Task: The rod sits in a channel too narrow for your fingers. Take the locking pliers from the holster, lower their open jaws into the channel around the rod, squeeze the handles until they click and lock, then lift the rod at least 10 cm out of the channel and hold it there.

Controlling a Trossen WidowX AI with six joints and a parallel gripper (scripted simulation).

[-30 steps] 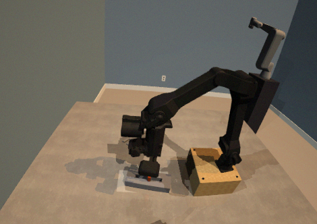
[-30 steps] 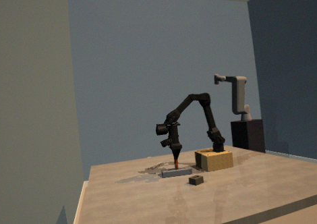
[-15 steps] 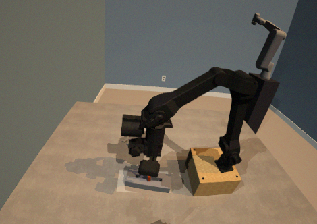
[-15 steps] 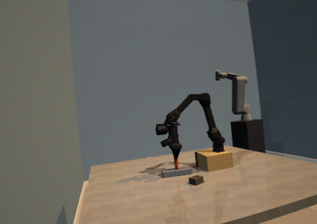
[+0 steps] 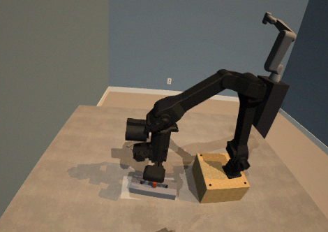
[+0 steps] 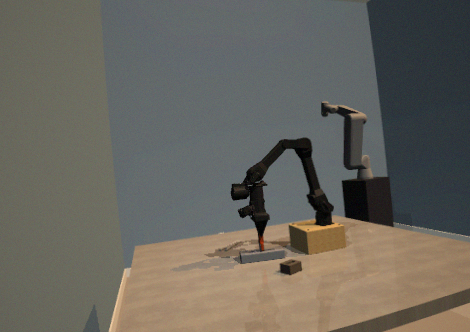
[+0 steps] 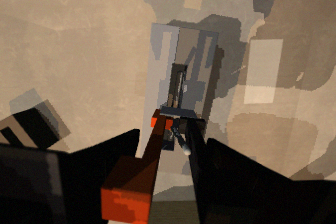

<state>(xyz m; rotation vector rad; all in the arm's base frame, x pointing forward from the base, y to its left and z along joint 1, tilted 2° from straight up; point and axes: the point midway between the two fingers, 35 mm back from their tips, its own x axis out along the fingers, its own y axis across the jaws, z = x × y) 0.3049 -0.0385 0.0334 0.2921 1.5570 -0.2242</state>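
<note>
Right now my gripper tip is 1 cm to the right of the orange handle. Also, from my gripper tip: grey channel block: 8 cm below; then dark holster: 22 cm to the left, 9 cm below; then metal rod: 9 cm below.
</note>
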